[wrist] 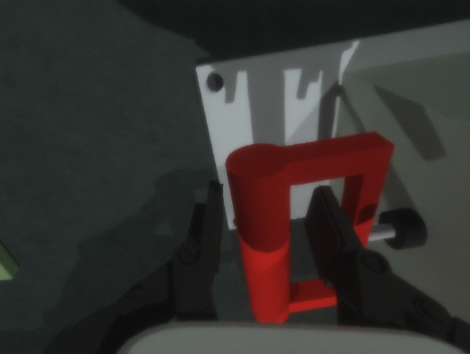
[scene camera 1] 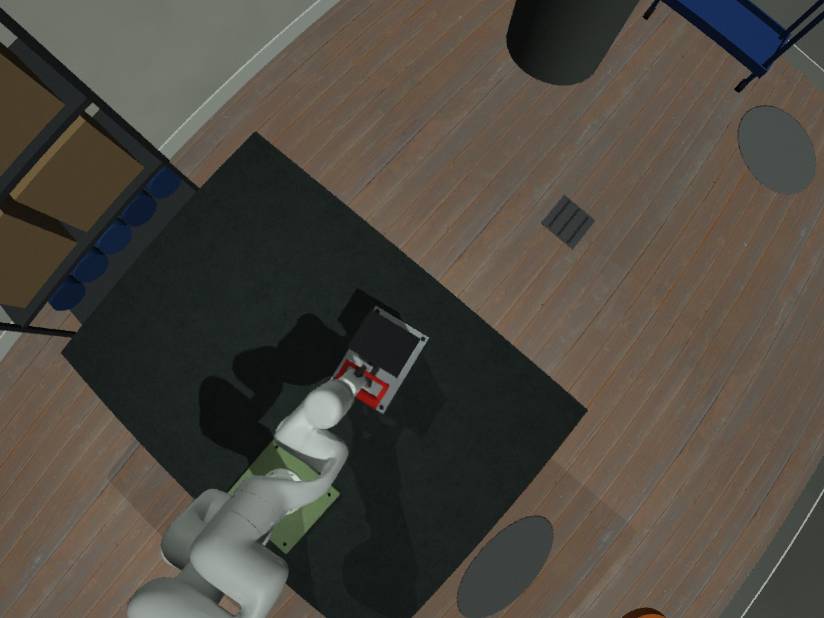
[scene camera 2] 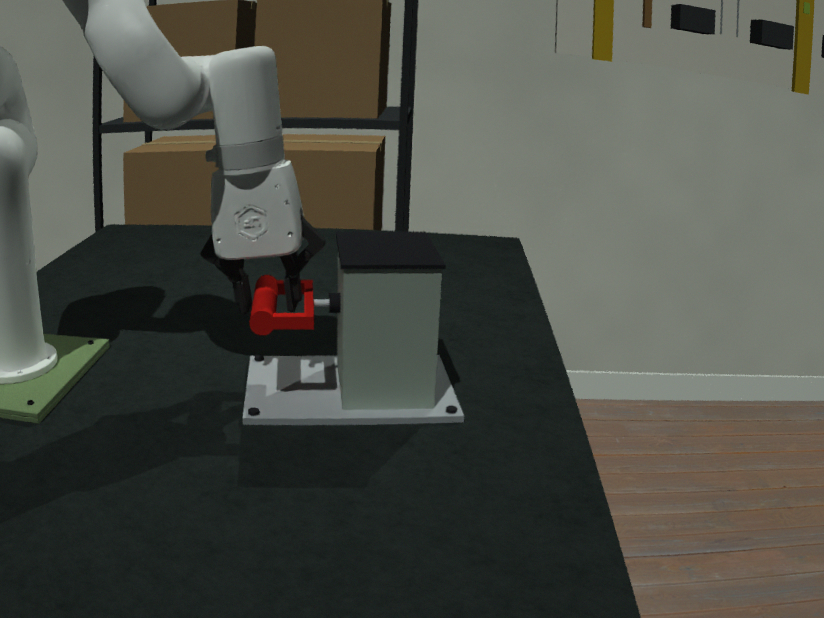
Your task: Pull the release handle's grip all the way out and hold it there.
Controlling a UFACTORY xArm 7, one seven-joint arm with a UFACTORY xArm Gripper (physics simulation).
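The release handle is a red loop with a thick cylindrical grip on the side away from its housing. A short stretch of metal rod shows between the loop and a black collar on the housing. My gripper is open and points down, its fingers astride the grip. One finger is outside the grip, the other inside the loop's opening. In the wrist view gaps show on both sides of the grip.
The housing stands on a pale base plate bolted on the dark mat. The arm's green mounting plate is on the side opposite the housing. A shelf unit with boxes stands beyond the mat.
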